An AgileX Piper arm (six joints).
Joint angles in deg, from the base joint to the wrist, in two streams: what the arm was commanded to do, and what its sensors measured. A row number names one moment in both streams.
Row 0, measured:
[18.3, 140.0, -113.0, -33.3, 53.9, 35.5]
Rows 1 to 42, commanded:
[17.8, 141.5, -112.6, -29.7, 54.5, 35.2]
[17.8, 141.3, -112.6, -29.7, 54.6, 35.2]
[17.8, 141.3, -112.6, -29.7, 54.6, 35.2]
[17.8, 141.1, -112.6, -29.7, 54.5, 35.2]
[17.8, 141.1, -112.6, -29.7, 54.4, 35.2]
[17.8, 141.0, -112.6, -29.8, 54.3, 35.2]
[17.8, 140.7, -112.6, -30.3, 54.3, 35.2]
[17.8, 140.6, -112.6, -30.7, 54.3, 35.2]
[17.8, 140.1, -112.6, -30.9, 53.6, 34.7]
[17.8, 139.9, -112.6, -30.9, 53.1, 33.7]
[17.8, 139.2, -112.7, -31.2, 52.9, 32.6]
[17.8, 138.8, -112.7, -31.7, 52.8, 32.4]
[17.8, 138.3, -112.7, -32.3, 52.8, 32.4]
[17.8, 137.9, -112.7, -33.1, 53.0, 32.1]
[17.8, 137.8, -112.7, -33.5, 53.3, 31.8]
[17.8, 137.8, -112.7, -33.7, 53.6, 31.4]
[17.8, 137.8, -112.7, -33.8, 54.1, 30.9]
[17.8, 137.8, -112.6, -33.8, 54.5, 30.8]
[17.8, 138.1, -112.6, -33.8, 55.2, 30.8]
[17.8, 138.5, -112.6, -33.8, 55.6, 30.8]
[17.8, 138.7, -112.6, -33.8, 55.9, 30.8]
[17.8, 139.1, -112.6, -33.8, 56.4, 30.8]
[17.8, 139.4, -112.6, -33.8, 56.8, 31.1]
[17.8, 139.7, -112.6, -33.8, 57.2, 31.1]
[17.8, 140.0, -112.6, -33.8, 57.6, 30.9]
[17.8, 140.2, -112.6, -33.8, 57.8, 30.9]
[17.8, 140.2, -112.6, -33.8, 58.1, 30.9]
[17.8, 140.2, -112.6, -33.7, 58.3, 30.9]
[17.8, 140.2, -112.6, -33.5, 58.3, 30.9]
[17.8, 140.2, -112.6, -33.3, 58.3, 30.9]
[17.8, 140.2, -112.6, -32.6, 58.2, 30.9]
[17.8, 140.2, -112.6, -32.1, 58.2, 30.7]
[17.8, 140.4, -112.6, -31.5, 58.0, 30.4]
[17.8, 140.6, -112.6, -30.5, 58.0, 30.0]
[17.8, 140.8, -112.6, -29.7, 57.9, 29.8]
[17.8, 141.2, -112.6, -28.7, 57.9, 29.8]
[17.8, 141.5, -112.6, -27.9, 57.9, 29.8]
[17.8, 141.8, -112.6, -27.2, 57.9, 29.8]
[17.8, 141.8, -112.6, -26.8, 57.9, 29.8]
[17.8, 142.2, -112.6, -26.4, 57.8, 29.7]
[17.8, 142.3, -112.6, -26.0, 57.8, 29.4]
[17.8, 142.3, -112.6, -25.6, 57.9, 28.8]
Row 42, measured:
[18.3, 139.8, -113.6, -30.3, 56.5, 30.5]
